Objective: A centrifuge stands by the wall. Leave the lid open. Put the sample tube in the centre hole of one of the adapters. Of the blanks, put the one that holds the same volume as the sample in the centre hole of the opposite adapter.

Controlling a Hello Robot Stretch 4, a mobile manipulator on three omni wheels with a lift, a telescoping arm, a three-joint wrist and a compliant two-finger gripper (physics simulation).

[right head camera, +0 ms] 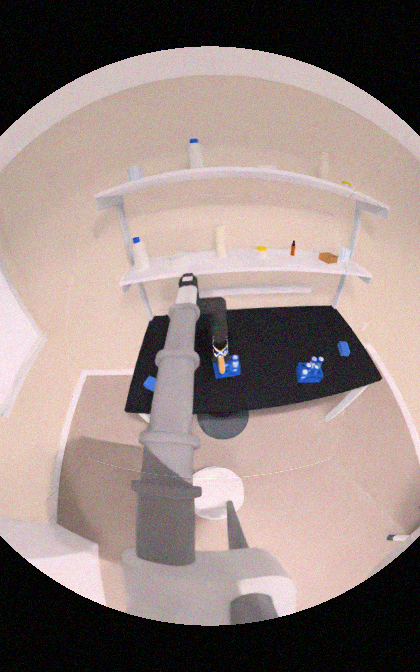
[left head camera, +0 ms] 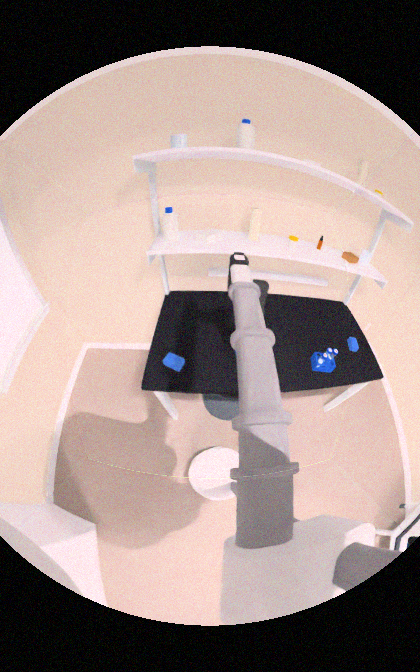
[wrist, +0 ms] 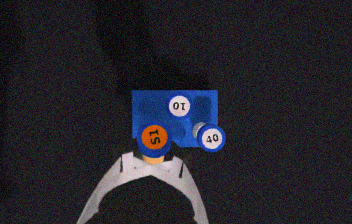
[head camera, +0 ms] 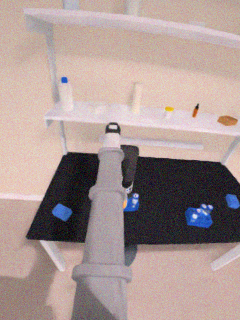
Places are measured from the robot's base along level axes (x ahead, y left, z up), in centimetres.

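Pixels of known places: gripper, fingertip midpoint: point(wrist: 153, 152).
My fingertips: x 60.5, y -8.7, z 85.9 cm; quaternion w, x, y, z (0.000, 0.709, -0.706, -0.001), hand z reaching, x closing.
Observation:
Behind a point stands the place of what it marks.
My gripper point(wrist: 153, 152) @(z 85.9, x 60.5, y -8.7 cm) point(right head camera: 220, 349) is shut on an orange tube point(wrist: 154, 137) @(z 90.7, x 63.0, y -8.6 cm) point(right head camera: 221, 365) point(head camera: 124, 203) @(z 84.4, x 57.9, y -9.0 cm), whose orange-and-blue cap seems to read 15. It holds the tube upright over the near left corner of a blue rack point(wrist: 140, 95) @(z 79.4, x 67.1, y -5.8 cm) point(right head camera: 231, 373) point(head camera: 134, 206); whether the tube's bottom is in a hole is hidden. In the wrist view, a white-capped tube marked 10 point(wrist: 179, 106) @(z 85.6, x 66.2, y -11.1 cm) stands in the rack's far row, and one marked 40 point(wrist: 212, 138) @(z 85.6, x 62.8, y -15.6 cm) in the near right corner. A second blue rack point(head camera: 196, 220) @(z 79.3, x 51.6, y -51.0 cm) point(left head camera: 323, 365) point(right head camera: 310, 378) with several white-capped tubes stands to the right. A centrifuge does not show.
Blue blocks lie near the left point(head camera: 62, 212) @(z 77.4, x 54.3, y 25.1 cm) point(left head camera: 174, 361) and right point(head camera: 232, 201) @(z 77.5, x 67.3, y -86.0 cm) point(left head camera: 353, 344) point(right head camera: 343, 348) ends of the black table point(head camera: 165, 175) @(z 73.4, x 94.2, y -44.5 cm). Wall shelves point(head camera: 150, 121) @(z 119.1, x 90.5, y -21.3 cm) with bottles rise behind it. A white round stool point(left head camera: 212, 472) point(right head camera: 220, 492) stands in front.

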